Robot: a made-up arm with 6 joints.
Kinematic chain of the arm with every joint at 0, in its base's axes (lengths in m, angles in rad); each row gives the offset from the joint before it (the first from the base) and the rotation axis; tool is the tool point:
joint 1: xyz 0 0 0.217 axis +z
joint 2: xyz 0 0.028 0 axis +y
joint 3: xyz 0 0 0.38 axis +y
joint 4: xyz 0 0 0.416 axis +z
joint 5: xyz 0 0 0 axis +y
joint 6: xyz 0 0 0.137 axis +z
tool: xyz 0 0 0
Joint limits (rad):
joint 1: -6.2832..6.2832
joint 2: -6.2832..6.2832
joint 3: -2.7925..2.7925
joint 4: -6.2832..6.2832
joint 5: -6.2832..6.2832
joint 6: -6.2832..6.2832
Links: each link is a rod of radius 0.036 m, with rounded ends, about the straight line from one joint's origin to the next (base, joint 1, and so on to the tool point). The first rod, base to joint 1, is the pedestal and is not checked.
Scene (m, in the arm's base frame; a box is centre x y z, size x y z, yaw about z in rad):
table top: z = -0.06
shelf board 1: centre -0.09 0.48 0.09 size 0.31 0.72 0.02 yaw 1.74
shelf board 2: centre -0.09 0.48 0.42 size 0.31 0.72 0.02 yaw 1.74
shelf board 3: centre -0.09 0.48 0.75 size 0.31 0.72 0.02 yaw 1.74
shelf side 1: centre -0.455 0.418 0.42 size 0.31 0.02 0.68 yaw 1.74
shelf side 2: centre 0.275 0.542 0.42 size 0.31 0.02 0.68 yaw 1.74
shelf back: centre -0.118 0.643 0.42 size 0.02 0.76 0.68 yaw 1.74
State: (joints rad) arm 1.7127 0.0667 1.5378 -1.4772 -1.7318 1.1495
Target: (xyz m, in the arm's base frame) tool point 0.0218 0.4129 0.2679
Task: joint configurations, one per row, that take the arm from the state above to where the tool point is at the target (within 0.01 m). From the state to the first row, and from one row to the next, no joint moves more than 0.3 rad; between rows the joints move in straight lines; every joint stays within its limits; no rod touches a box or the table.
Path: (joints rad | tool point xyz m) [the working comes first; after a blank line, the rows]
Joints at the target: 1.1172 0.3701 2.0560 -1.6858 -1.7726 1.1495
Straight joint move there: touches shelf board 2.

1: 1.4718 -0.1661 1.7360 -1.6455 -1.6858 1.4321 | -0.1296 0.3520 0.5820
2: 1.2310 -0.3988 1.9343 -1.8138 -1.6398 1.7148 | -0.0648 0.2986 0.5487
3: 0.9901 -0.6316 2.1325 -1.9821 -1.5937 1.9974 | -0.0234 0.2442 0.4979
4: 0.8645 -0.3651 2.2673 -1.9962 -1.7977 1.7148 | 0.0229 0.2573 0.3945
5: 0.7389 -0.0986 2.4021 -2.0103 -2.0017 1.4321 | 0.0486 0.2345 0.3158
6: 0.6134 0.1678 2.5369 -2.0244 -2.2057 1.1495 | 0.0587 0.1968 0.2679
7: 0.8653 0.2690 2.2965 -1.8551 -1.9892 1.1495 | 0.0609 0.3000 0.2620
8: 1.1172 0.3701 2.0560 -1.6858 -1.7726 1.1495 | 0.0218 0.4129 0.2679

